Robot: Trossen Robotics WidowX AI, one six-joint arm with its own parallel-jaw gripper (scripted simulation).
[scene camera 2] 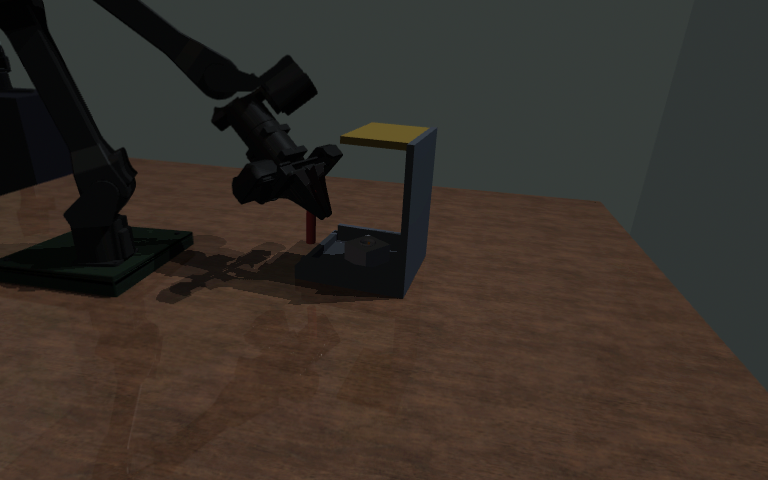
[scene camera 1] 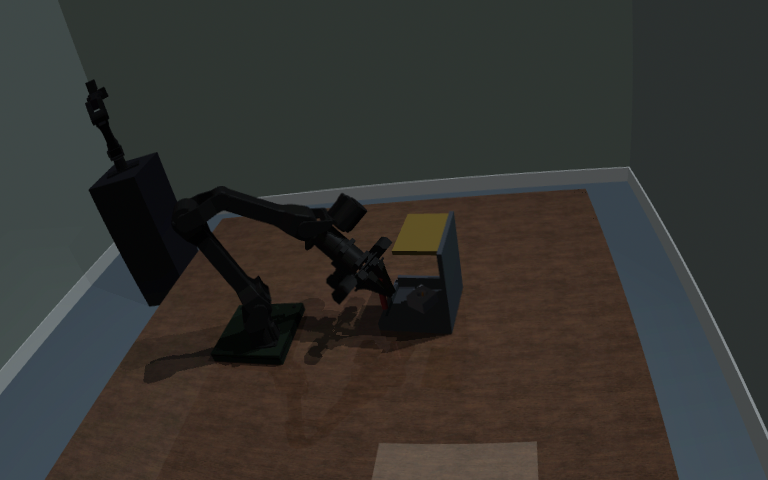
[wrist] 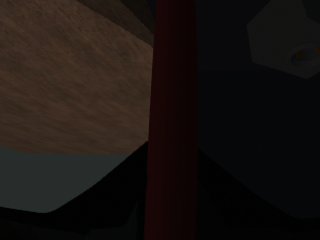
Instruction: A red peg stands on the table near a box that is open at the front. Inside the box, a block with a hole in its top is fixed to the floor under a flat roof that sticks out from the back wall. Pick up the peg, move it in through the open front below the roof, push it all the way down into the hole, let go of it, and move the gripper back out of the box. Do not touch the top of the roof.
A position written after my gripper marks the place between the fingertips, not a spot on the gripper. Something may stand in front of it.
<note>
My gripper (scene camera 2: 327, 216) carries a red peg.
My gripper is seen too in scene camera 1 (scene camera 1: 393, 294) and in the wrist view (wrist: 168, 152).
</note>
